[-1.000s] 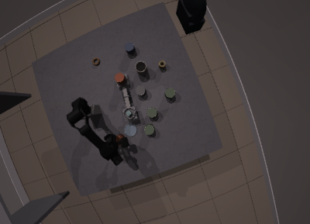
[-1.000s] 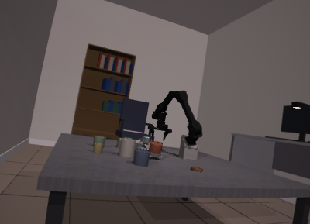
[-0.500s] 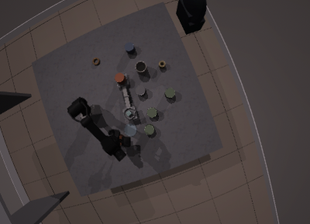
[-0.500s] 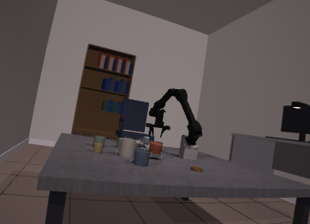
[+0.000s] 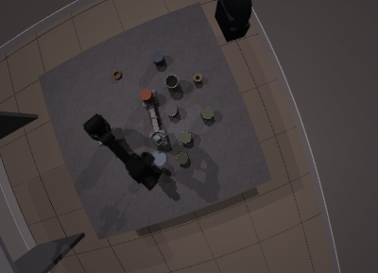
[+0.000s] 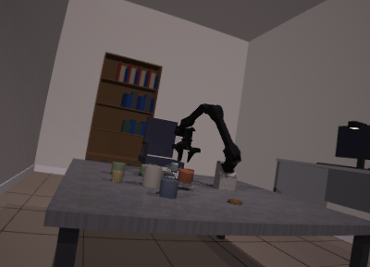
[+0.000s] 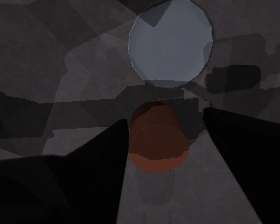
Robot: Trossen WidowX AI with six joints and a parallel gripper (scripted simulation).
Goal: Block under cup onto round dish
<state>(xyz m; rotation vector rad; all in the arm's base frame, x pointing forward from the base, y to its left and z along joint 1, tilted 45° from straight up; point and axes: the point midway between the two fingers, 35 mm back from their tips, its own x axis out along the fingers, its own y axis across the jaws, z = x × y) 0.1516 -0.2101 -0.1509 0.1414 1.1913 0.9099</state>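
Now: gripper tip 110 mm to the right of the teal block, 110 mm short of it and 20 mm above it. The rest, counted from my gripper tip: balance: 230 mm to the left, 140 mm ahead, 70 mm below; then grey-blue round dish: 110 mm below, 40 mm ahead; then orange cup: 70 mm below, 60 mm behind, 50 mm to the right.
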